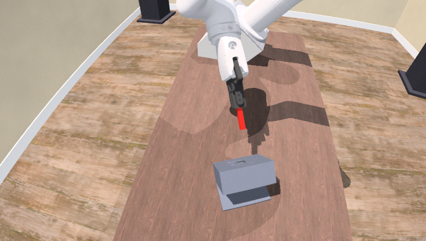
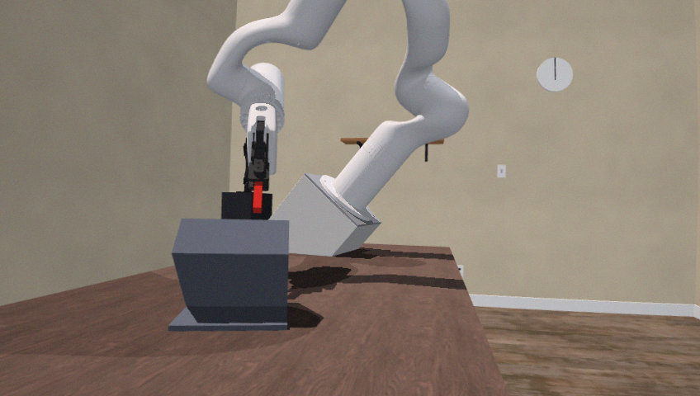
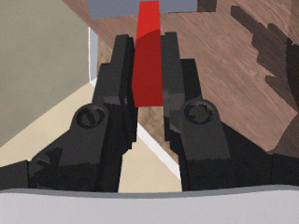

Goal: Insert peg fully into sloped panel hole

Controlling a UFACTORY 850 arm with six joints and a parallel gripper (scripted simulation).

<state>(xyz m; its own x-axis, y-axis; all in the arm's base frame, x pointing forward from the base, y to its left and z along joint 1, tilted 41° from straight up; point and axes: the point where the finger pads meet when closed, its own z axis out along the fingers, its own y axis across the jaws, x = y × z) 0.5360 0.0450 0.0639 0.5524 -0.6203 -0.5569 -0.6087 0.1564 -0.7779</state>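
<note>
My gripper is now 140 mm short of the grey base plate, 70 mm to the right of it and 180 mm above it. From my hand the other things lie so: red peg: 20 mm ahead, 10 mm to the left, 20 mm below.
</note>
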